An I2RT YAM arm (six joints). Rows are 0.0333 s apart.
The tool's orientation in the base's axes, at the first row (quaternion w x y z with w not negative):
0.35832, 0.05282, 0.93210, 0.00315
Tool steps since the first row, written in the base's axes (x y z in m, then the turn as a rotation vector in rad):
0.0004, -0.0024, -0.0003, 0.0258, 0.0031, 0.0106
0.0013, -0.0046, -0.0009, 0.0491, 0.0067, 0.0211
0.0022, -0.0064, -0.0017, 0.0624, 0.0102, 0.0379
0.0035, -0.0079, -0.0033, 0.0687, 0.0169, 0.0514
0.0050, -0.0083, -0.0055, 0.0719, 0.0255, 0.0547
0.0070, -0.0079, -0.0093, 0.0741, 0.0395, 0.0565
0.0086, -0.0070, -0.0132, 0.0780, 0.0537, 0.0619
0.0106, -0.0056, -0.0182, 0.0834, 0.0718, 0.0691
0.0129, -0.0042, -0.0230, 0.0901, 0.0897, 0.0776
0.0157, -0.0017, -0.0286, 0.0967, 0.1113, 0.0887
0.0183, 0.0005, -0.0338, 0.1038, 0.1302, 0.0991
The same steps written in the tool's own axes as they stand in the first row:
-0.0003, -0.0024, 0.0006, -0.0258, 0.0060, 0.0093
-0.0008, -0.0045, 0.0017, -0.0496, 0.0123, 0.0169
-0.0011, -0.0062, 0.0029, -0.0703, 0.0178, 0.0132
-0.0012, -0.0077, 0.0050, -0.0833, 0.0257, 0.0072
-0.0009, -0.0080, 0.0077, -0.0870, 0.0347, 0.0066
0.0002, -0.0076, 0.0118, -0.0884, 0.0489, 0.0063
0.0018, -0.0067, 0.0158, -0.0935, 0.0636, 0.0044
0.0038, -0.0053, 0.0208, -0.1004, 0.0824, 0.0021
0.0054, -0.0039, 0.0258, -0.1092, 0.1013, -0.0003
0.0073, -0.0014, 0.0318, -0.1193, 0.1239, -0.0049
0.0091, 0.0008, 0.0373, -0.1296, 0.1438, -0.0084

